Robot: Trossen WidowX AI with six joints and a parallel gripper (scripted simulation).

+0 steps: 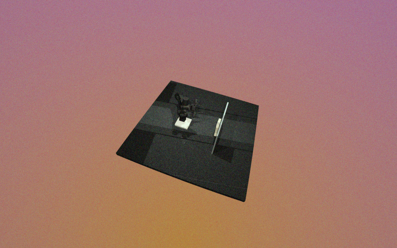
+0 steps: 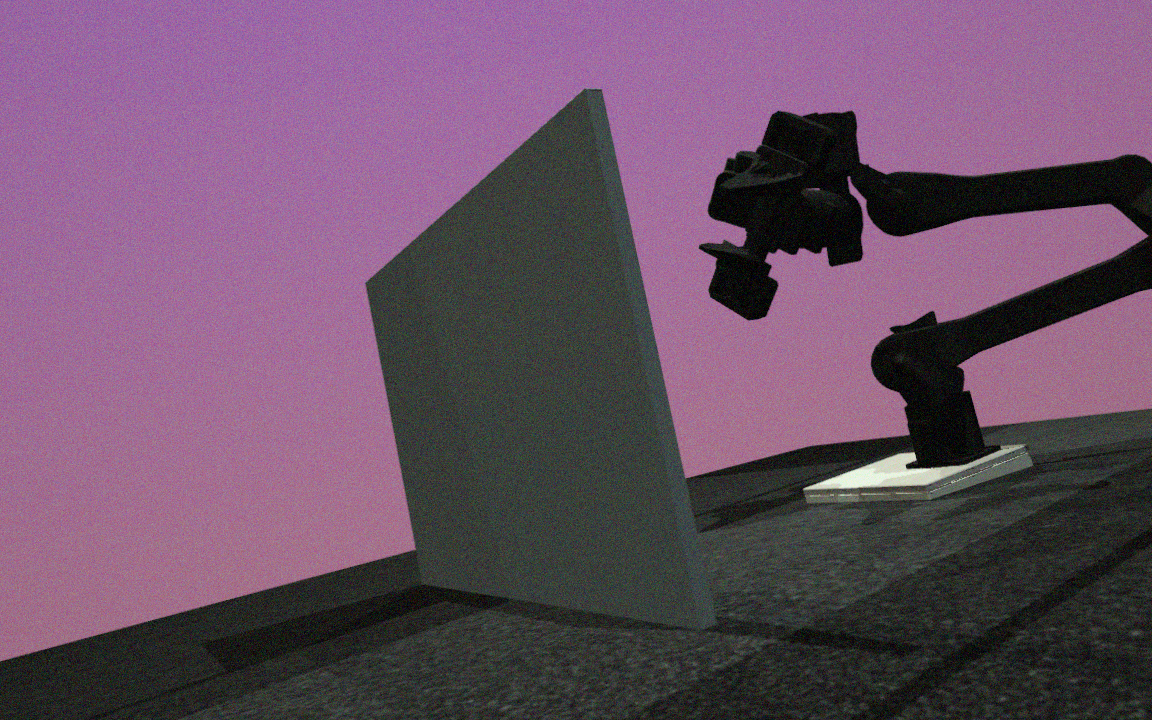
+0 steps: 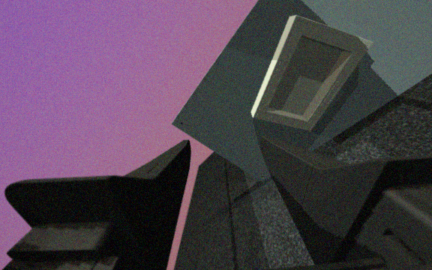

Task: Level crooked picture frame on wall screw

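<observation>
The picture frame is 19 cm ahead of my gripper tip, 9 cm to the right of it and 10 cm below it. Round my gripper tip: wall panel (20 cm ahead, 8 cm to the right, 12 cm below).
</observation>
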